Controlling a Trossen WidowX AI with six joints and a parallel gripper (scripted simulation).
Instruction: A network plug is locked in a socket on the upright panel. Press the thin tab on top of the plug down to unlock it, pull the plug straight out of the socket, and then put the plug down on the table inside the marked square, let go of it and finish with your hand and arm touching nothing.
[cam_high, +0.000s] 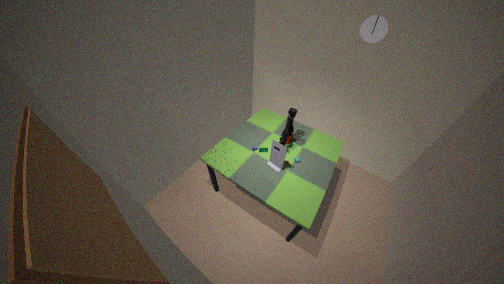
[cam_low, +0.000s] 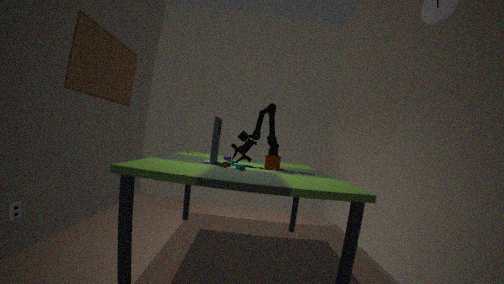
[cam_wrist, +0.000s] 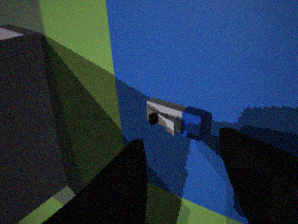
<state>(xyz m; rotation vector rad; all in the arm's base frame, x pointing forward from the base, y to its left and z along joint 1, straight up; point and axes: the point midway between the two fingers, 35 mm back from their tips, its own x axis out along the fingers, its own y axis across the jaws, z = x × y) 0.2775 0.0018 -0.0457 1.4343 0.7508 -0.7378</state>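
The blue marked square is 20 mm below my gripper tip. Round my gripper tip: blue network plug (20 mm ahead, 20 mm below); upright panel (150 mm ahead, 20 mm to the left, 130 mm above).
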